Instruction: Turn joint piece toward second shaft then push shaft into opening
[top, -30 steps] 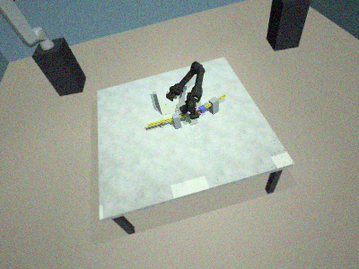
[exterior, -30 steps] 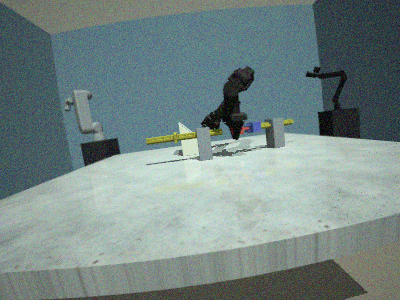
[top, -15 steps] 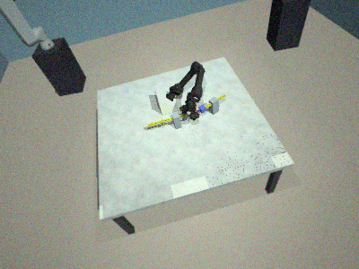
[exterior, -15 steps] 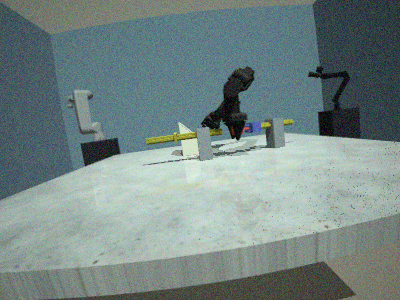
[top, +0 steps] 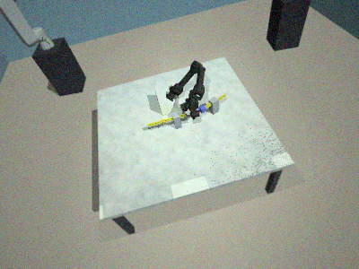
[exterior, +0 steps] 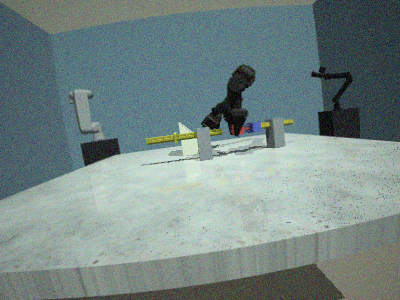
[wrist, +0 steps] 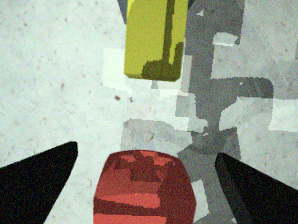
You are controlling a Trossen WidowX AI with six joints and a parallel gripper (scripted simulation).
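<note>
My gripper tip is 20 mm to the right of the red tip and 20 mm below it.
</note>
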